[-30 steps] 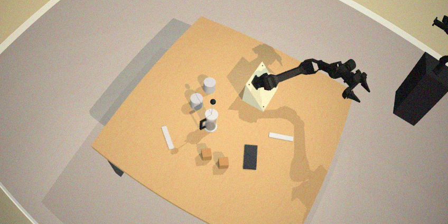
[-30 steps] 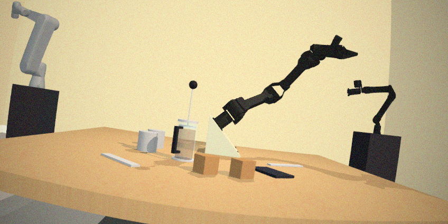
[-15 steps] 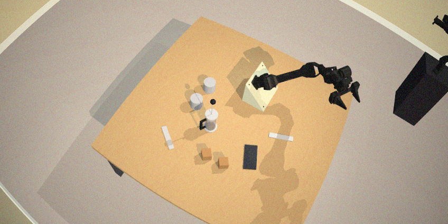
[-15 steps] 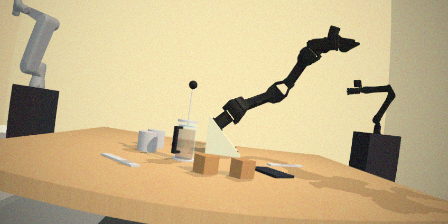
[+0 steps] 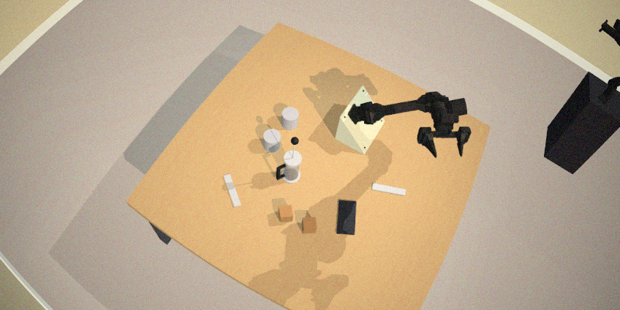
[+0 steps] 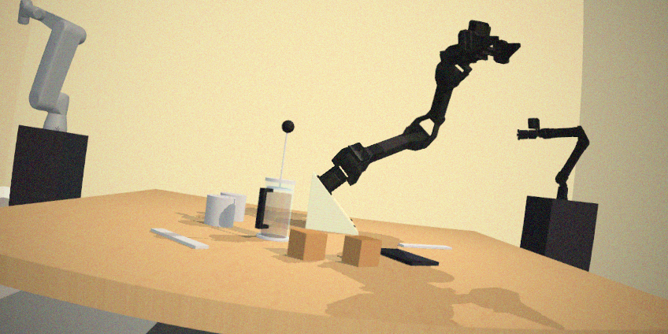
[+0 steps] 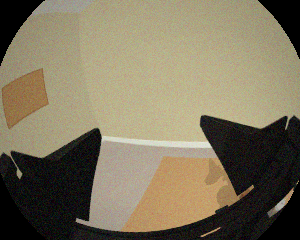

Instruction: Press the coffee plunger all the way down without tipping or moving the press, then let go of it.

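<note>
My gripper tip is now 30 mm short of the glass coffee press, 520 mm to the left of it and 420 mm above it. The rest, counted from my gripper tip: black slab (80 mm ahead, 230 mm to the right, 540 mm below).
</note>
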